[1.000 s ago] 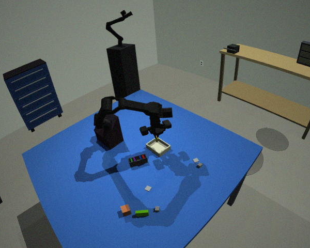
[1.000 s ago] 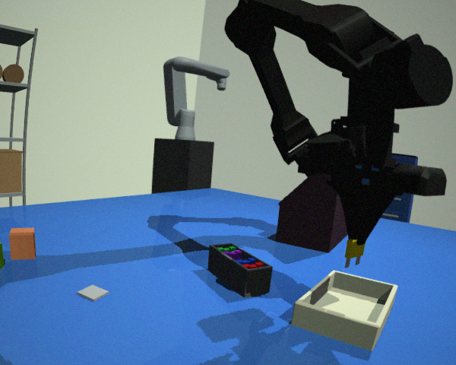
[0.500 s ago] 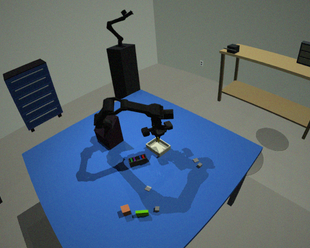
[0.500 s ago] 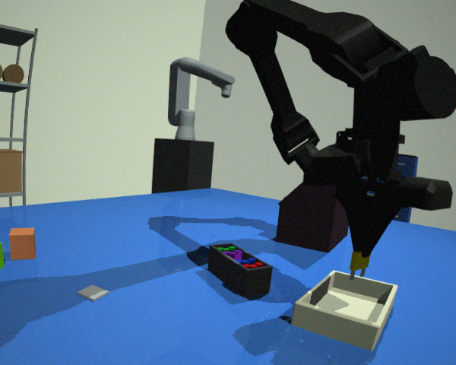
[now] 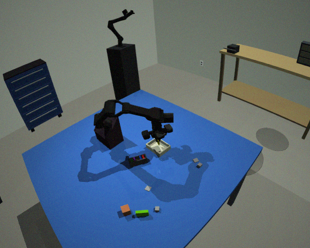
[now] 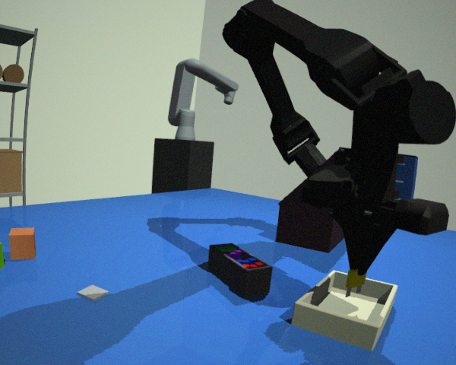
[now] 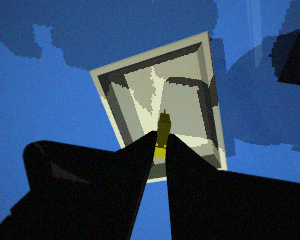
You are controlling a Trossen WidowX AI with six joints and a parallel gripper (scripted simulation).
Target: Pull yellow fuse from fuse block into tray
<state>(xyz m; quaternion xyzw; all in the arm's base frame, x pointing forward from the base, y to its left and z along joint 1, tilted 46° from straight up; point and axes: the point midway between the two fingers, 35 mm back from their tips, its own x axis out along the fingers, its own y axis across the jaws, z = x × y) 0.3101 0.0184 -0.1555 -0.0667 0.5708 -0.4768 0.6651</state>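
Now: the yellow fuse 1 cm below my gripper tip. From my gripper tip the other things lie so: cream tray (6 cm below); red fuse (1 cm behind, 14 cm to the right, 3 cm below); blue fuse (2 cm behind, 16 cm to the right, 3 cm below).
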